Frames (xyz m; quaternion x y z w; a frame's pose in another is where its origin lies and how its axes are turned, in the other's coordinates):
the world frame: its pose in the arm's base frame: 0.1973 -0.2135 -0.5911 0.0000 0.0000 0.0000 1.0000
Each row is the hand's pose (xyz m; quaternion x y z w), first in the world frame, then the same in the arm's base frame.
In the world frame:
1: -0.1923 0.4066 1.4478 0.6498 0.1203 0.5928 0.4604
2: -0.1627 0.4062 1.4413 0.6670 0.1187 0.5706 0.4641
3: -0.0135 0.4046 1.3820 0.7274 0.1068 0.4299 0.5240
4: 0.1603 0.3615 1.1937 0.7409 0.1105 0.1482 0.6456
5: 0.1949 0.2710 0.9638 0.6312 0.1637 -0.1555 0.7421
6: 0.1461 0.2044 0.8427 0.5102 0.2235 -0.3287 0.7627
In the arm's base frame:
1: 0.0050 0.1931 0.8567 0.6498 0.1203 0.5928 0.4604
2: 0.0346 0.1927 0.8502 0.6670 0.1187 0.5706 0.4641
3: 0.1838 0.1911 0.7909 0.7274 0.1068 0.4299 0.5240
4: 0.3576 0.1480 0.6026 0.7409 0.1105 0.1482 0.6456
5: 0.3922 0.0575 0.3727 0.6312 0.1637 -0.1555 0.7421
6: 0.3434 -0.0091 0.2516 0.5102 0.2235 -0.3287 0.7627

